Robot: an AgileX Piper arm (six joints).
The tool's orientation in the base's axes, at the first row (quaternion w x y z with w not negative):
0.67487 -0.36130 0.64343 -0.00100
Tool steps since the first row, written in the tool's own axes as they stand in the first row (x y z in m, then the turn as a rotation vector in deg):
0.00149 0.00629 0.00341 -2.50 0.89 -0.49
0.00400 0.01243 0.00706 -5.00 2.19 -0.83
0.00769 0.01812 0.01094 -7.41 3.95 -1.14
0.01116 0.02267 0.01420 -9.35 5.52 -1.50
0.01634 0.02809 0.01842 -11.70 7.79 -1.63
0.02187 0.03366 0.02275 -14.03 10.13 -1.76
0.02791 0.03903 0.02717 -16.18 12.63 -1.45
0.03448 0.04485 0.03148 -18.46 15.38 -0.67
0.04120 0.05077 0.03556 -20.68 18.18 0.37
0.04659 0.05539 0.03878 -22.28 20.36 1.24
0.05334 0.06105 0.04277 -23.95 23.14 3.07
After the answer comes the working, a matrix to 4 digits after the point.
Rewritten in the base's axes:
0.00030 0.00561 -0.00467 -1.27 1.59 1.78
0.00106 0.01075 -0.01018 -2.60 3.55 3.34
0.00243 0.01512 -0.01651 -4.10 5.82 4.60
0.00375 0.01845 -0.02203 -5.47 7.71 5.55
0.00580 0.02210 -0.02955 -7.04 10.42 6.49
0.00793 0.02574 -0.03746 -8.64 13.17 7.38
0.01032 0.02904 -0.04572 -9.90 16.17 7.99
0.01250 0.03237 -0.05465 -10.89 19.65 8.56
0.01446 0.03560 -0.06374 -11.66 23.26 9.02
0.01604 0.03807 -0.07097 -12.19 26.04 9.27
0.01805 0.04104 -0.07995 -12.18 29.76 9.19

The tool's axes in the first row as the columns of a matrix, in the base's axes (rounded; the answer above uses it unrounded):
0.1720 -0.4636 0.8692
-0.4663 0.7389 0.4864
-0.8677 -0.4890 -0.0891

